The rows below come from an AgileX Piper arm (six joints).
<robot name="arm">
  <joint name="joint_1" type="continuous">
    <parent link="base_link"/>
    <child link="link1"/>
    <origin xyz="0 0 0.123" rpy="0 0 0"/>
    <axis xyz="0 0 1"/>
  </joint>
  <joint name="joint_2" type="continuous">
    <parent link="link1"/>
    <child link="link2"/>
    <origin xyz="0 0 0" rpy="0 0 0"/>
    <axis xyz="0 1 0"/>
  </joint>
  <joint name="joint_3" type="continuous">
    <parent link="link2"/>
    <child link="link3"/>
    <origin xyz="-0.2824 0 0.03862" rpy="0 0 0"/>
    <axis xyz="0 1 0"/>
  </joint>
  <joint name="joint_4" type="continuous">
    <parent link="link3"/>
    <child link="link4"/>
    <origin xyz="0.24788 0 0.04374" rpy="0 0 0"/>
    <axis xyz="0.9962 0 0.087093"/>
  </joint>
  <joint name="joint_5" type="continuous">
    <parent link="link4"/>
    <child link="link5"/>
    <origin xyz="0 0 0" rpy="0 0 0"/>
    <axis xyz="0 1 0"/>
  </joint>
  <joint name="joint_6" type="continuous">
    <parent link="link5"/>
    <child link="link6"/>
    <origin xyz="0.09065 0 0.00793" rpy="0 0 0"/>
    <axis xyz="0.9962 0 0.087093"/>
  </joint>
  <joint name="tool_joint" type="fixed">
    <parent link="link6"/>
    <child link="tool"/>
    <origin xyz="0 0 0" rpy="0 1.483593 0"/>
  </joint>
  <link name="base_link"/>
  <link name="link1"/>
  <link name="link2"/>
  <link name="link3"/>
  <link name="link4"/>
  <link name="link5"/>
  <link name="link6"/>
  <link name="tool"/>
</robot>
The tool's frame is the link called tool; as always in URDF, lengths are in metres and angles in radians. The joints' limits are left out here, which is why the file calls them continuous.
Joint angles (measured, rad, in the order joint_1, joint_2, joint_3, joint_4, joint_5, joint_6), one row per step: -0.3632 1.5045 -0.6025 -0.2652 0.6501 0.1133; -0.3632 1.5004 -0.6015 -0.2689 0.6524 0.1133; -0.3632 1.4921 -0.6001 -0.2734 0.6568 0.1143; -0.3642 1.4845 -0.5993 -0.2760 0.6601 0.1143; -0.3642 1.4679 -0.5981 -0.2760 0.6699 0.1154; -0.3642 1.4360 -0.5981 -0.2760 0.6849 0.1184; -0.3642 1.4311 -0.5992 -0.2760 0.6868 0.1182; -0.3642 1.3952 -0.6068 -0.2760 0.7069 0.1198; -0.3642 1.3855 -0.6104 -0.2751 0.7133 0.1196; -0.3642 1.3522 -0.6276 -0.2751 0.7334 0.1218; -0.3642 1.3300 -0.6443 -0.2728 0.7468 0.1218; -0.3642 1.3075 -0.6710 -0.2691 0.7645 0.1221; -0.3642 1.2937 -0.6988 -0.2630 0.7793 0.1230; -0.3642 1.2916 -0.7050 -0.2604 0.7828 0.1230; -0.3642 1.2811 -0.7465 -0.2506 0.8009 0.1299; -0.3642 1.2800 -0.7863 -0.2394 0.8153 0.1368; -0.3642 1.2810 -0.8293 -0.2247 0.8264 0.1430; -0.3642 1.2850 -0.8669 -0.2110 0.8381 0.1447
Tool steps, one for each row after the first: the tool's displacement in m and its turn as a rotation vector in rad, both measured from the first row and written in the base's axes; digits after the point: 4 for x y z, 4 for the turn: -0.0006 0.0000 0.0007 -0.0031 0.0002 0.0023; -0.0016 0.0000 0.0023 -0.0077 -0.0010 0.0037; -0.0024 -0.0001 0.0037 -0.0113 -0.0035 0.0040; -0.0041 0.0003 0.0070 -0.0151 -0.0086 0.0010; -0.0066 0.0009 0.0137 -0.0238 -0.0245 -0.0050; -0.0067 0.0009 0.0149 -0.0256 -0.0283 -0.0052; -0.0084 0.0012 0.0239 -0.0375 -0.0499 -0.0109; -0.0086 0.0012 0.0267 -0.0405 -0.0563 -0.0127; -0.0087 0.0008 0.0373 -0.0544 -0.0847 -0.0193; -0.0079 0.0004 0.0457 -0.0639 -0.1089 -0.0239; -0.0060 -0.0004 0.0567 -0.0747 -0.1392 -0.0305; -0.0033 -0.0013 0.0663 -0.0813 -0.1659 -0.0383; -0.0027 -0.0014 0.0682 -0.0814 -0.1711 -0.0406; 0.0019 -0.0028 0.0807 -0.0865 -0.2071 -0.0567; 0.0070 -0.0043 0.0911 -0.0868 -0.2367 -0.0722; 0.0127 -0.0056 0.1021 -0.0848 -0.2714 -0.0876; 0.0177 -0.0067 0.1110 -0.0811 -0.2963 -0.0977
